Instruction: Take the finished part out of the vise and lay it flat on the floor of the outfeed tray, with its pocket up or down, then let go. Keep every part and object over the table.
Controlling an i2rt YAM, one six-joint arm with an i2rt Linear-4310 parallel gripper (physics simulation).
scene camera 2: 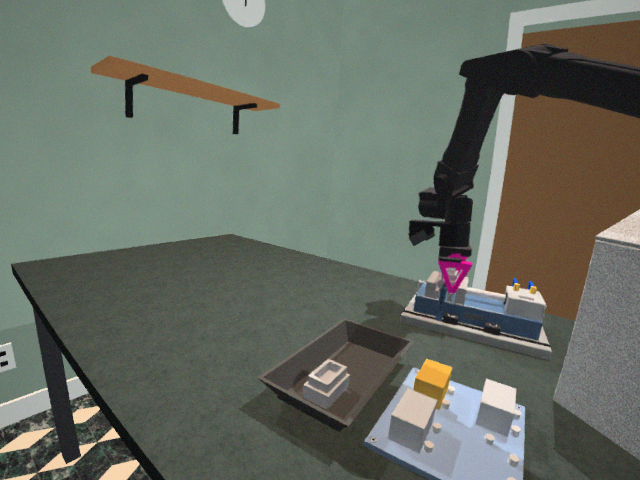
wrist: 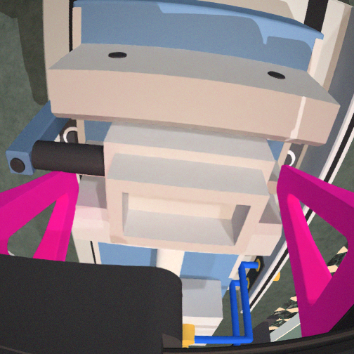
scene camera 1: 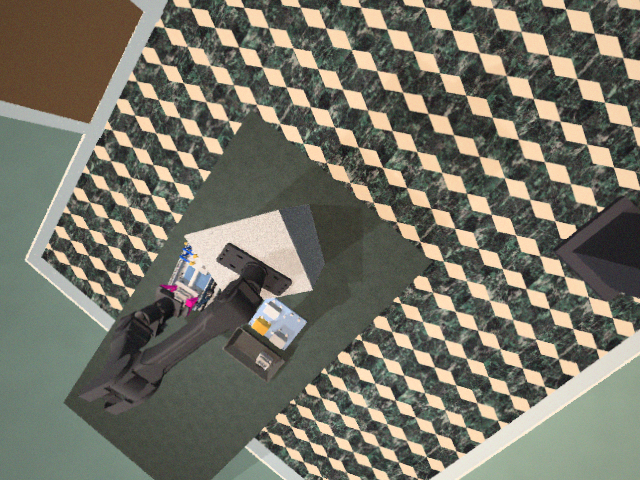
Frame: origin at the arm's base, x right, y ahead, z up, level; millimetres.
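Where they show: gripper, between the fingertips: (scene camera 2: pixel 451 286) (scene camera 1: pixel 187 292); arm's base, origin of its link: (scene camera 1: pixel 255 269).
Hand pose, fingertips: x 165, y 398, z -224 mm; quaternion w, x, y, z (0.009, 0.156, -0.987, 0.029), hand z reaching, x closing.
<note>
Things, the pixels of their top centre, and the offset from my fingertips. "*": a spot on its surface instead.
- vise, centre of its top: (scene camera 2: pixel 479 283) (scene camera 1: pixel 188 281) dx +19, dy -56, dz +18 mm
- dark outfeed tray, a spot on its surface: (scene camera 2: pixel 376 338) * dx -259, dy +46, dz -50 mm
- pocketed part, centre of its top: (scene camera 2: pixel 328 371) (scene camera 1: pixel 262 363) dx -418, dy +32, dz -34 mm
- light blue plate, centre of its top: (scene camera 2: pixel 453 423) (scene camera 1: pixel 277 322) dx -346, dy -127, dz -73 mm
- orange block, centre of its top: (scene camera 2: pixel 434 372) (scene camera 1: pixel 259 328) dx -307, dy -80, dz -37 mm
The finished part (wrist: pixel 187 172), pale with a stepped body and a rectangular pocket, sits between the jaws of the vise (scene camera 1: pixel 192 277) (scene camera 2: pixel 478 314) (wrist: pixel 190 102). My gripper (scene camera 1: pixel 179 295) (scene camera 2: pixel 453 287) (wrist: pixel 177 176) is open. Its magenta fingers stand apart on the left and right of the part in the wrist view, with a gap on each side; in scene camera 2 they hide much of it. The dark outfeed tray (scene camera 1: pixel 240 345) (scene camera 2: pixel 376 338) stands apart from the vise, with another pocketed part (scene camera 1: pixel 263 360) (scene camera 2: pixel 325 384) near one end.
A black rod (wrist: pixel 70 158) on a blue arm reaches the part's left side. Blue handles (wrist: pixel 243 305) stand behind the vise. A light blue plate (scene camera 1: pixel 294 322) (scene camera 2: pixel 460 454) carries an orange block (scene camera 1: pixel 261 325) (scene camera 2: pixel 432 381) and grey blocks. A big speckled box (scene camera 1: pixel 258 232) (scene camera 2: pixel 599 330) stands beside the vise.
</note>
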